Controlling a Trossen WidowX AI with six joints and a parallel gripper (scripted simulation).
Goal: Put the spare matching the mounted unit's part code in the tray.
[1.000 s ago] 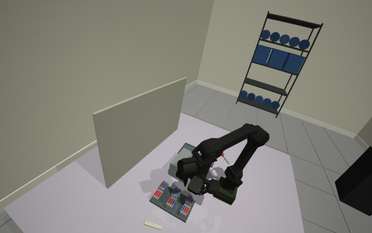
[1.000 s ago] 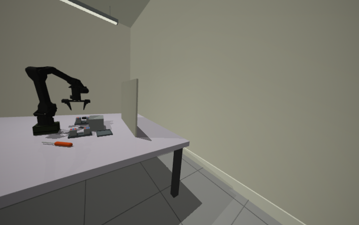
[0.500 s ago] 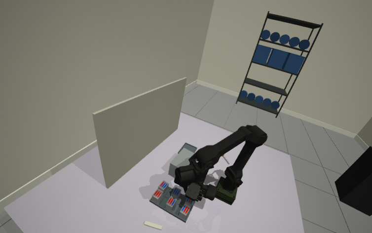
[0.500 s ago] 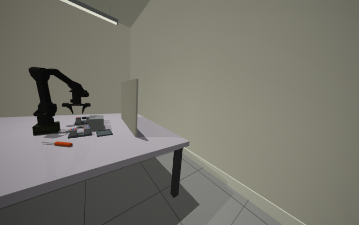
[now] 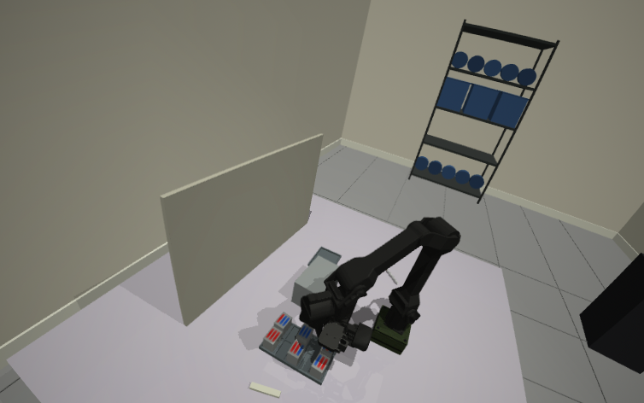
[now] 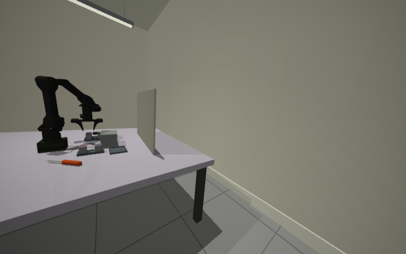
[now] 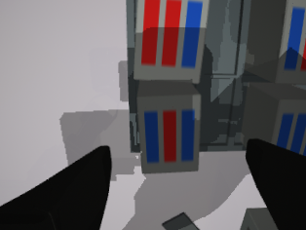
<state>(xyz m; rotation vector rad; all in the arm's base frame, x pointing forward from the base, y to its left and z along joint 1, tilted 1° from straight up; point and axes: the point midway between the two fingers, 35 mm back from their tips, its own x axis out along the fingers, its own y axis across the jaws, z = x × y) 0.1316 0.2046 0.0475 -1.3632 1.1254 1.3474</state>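
Right now the grey spare is 10 mm to the right of my gripper tip and 40 mm below it. The rest, counted from my gripper tip: small dark piece (50 mm ahead, 140 mm to the right, 80 mm below); then grey mounted unit (150 mm ahead, 160 mm to the right, 30 mm below); then holder (80 mm ahead, 340 mm to the right, 70 mm below).
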